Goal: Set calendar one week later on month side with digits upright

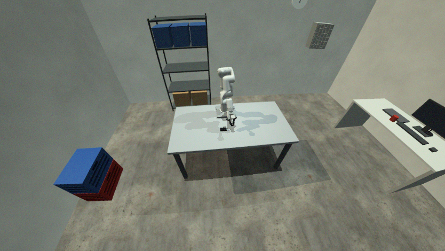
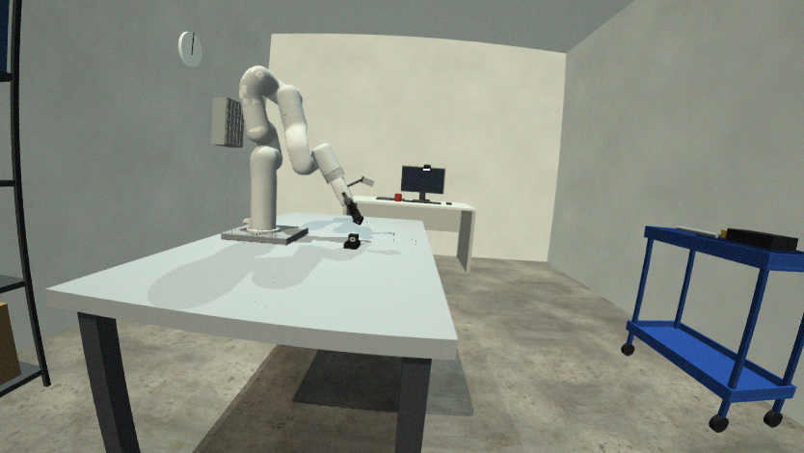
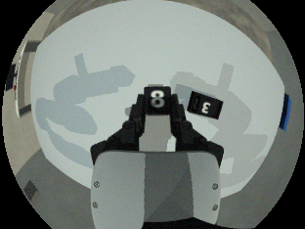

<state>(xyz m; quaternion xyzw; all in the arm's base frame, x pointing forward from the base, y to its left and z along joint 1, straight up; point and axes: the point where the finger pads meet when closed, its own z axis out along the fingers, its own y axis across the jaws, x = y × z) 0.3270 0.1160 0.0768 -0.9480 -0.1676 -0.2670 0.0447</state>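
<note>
The cube is 10 mm ahead of my hand and 20 mm below it.
</note>
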